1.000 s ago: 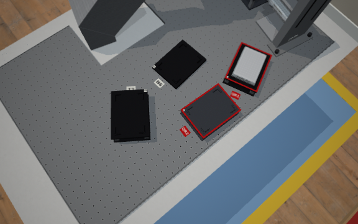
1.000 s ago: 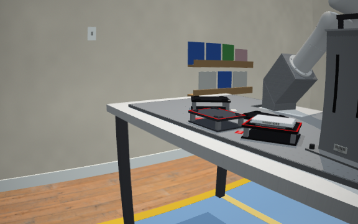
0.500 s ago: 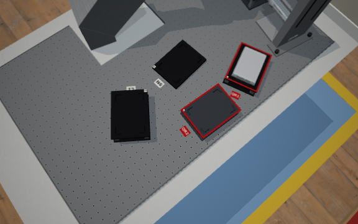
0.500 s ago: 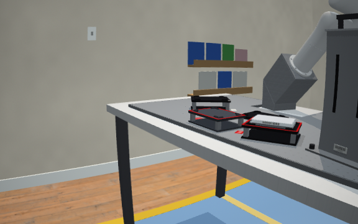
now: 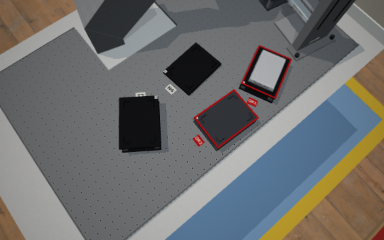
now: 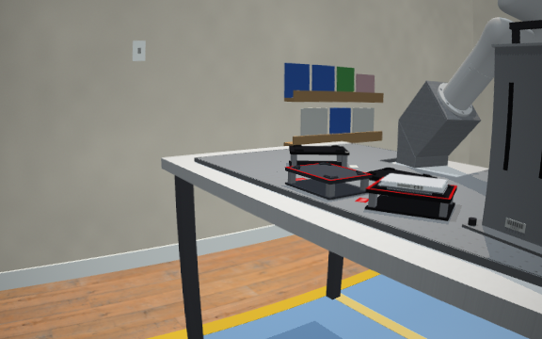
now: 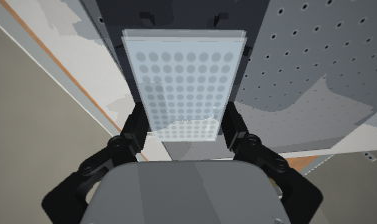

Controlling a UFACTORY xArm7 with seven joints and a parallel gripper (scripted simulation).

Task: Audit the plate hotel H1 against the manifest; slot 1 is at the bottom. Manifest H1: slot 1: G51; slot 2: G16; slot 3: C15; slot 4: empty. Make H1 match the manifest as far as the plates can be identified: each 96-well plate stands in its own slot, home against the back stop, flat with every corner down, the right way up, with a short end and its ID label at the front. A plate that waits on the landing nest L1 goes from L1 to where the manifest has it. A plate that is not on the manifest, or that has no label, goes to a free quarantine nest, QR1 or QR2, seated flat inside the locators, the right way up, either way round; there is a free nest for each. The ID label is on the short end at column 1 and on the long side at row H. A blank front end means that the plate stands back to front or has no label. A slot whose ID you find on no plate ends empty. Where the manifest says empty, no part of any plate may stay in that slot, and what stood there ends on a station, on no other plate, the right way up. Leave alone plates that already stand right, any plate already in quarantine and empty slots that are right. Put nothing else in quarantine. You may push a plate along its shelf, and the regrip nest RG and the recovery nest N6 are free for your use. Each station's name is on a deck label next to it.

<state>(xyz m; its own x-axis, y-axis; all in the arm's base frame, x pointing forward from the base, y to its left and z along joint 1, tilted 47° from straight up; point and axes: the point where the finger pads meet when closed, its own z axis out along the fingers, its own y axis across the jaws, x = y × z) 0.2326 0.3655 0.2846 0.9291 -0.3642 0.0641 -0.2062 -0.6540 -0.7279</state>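
The regrip nest RG lies 1 cm ahead of my hand and 3 cm below it. From my hand the other things lie so: RG deck label: 9 cm behind, 2 cm to the left, 9 cm below; H1 deck label: 16 cm ahead, 6 cm to the left, 9 cm below; plate hotel H1: 27 cm ahead, 6 cm to the right, 7 cm above.
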